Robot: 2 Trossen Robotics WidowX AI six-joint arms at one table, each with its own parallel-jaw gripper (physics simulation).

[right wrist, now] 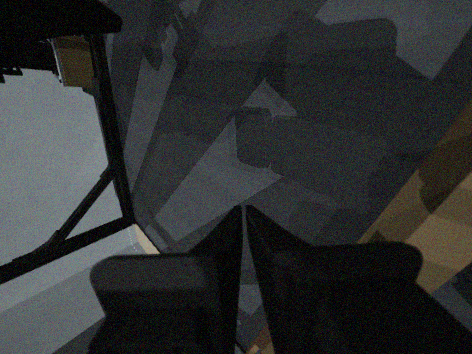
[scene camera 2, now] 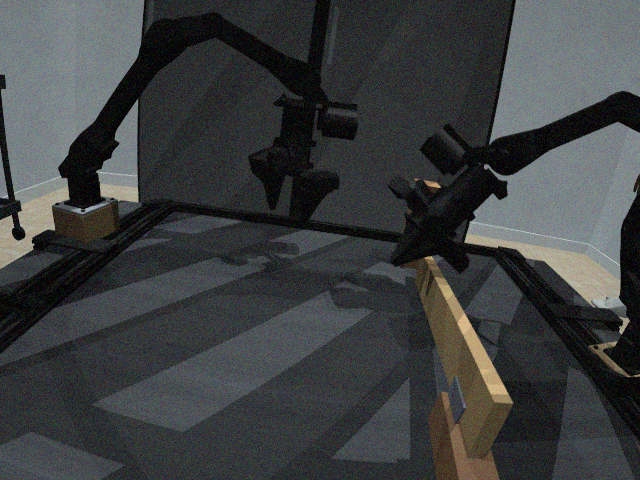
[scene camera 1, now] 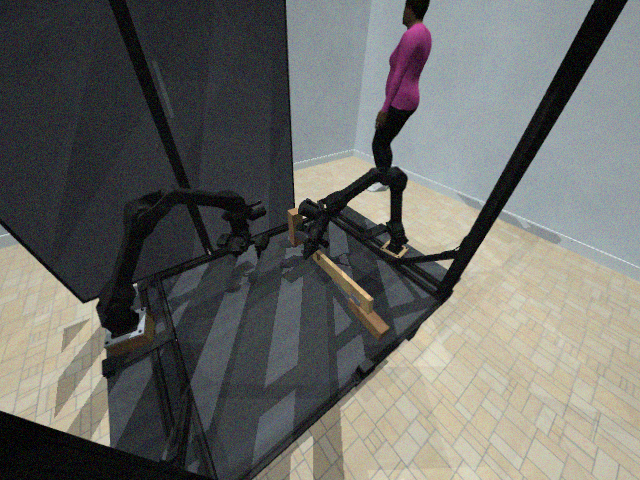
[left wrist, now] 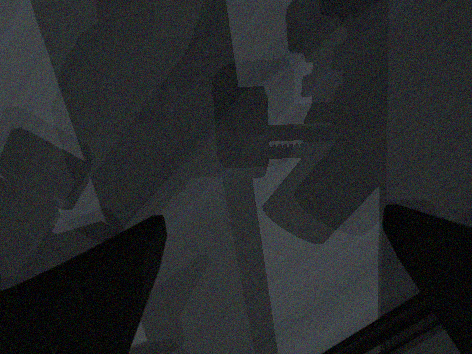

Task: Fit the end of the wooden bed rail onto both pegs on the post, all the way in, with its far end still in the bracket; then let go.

Labels:
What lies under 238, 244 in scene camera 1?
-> My left gripper.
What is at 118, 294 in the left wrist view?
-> My left gripper.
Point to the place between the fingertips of my right gripper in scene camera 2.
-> At 391, 263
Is my left gripper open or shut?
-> Open.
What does my right gripper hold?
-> Nothing.

